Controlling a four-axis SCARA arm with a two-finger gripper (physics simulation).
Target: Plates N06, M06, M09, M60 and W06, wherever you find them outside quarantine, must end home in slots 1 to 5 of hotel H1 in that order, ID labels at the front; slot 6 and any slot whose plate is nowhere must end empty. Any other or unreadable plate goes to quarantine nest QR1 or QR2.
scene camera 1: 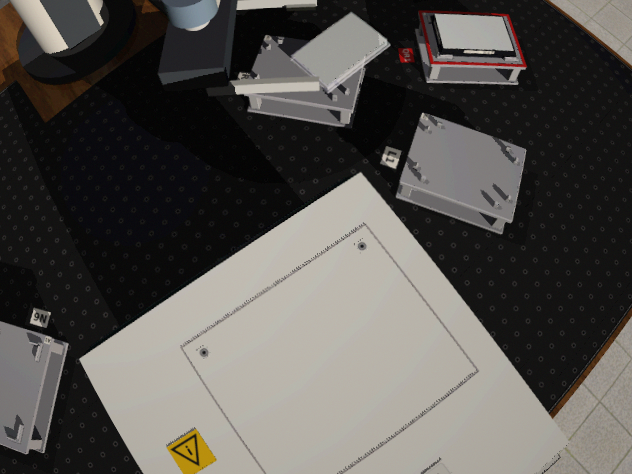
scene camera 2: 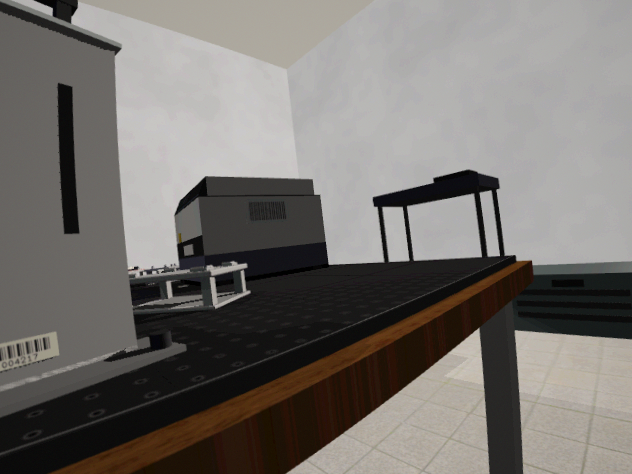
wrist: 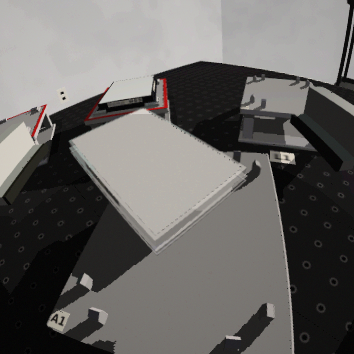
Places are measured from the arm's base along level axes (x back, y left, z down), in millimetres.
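Pixels of known places: gripper, fingertip midpoint: (scene camera 1: 317, 38) (wrist: 162, 114); arm's base, link origin: (scene camera 1: 77, 34).
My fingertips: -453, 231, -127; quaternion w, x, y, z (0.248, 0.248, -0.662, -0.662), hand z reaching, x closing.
Ahead of a thing's pixels: the offset from my fingertips to its top centre, as dx, dy, dz. "*": to the spot under its first point.
My gripper (scene camera 1: 317, 44) (wrist: 162, 114) stands wide open, its fingers on either side of a pale plate {-7, +37, +34} (scene camera 1: 339, 51) (wrist: 155, 170) and apart from it. The plate is turned askew over the nest RG {+7, -18, +55} (scene camera 1: 278, 63) (wrist: 225, 260) and overhangs its far part, out of line with the pegs. No ID label shows on it; whether it is tilted is hard to tell. A second plate {-115, +235, +50} (scene camera 1: 474, 33) (wrist: 130, 90), dark with a white lid, sits in the red-rimmed nest QR1 {* -110, +142, +95} (scene camera 1: 431, 73) (wrist: 166, 95); its label is too small to read. I cannot identify hotel H1 in these views.
Nest L1 {-261, +37, +55} (scene camera 1: 462, 163) (wrist: 275, 95) bears no plate. Another nest {* -86, -617, +65} (scene camera 1: 20, 382) has an upside-down tag, apparently N6. A large white instrument {-369, -329, -137} (scene camera 1: 326, 336) fills the front. Another red-rimmed nest {+81, +344, +59} (wrist: 41, 120) is behind the left finger. A tall grey housing {* +59, -864, +1} (scene camera 2: 96, 204) stands near the table edge.
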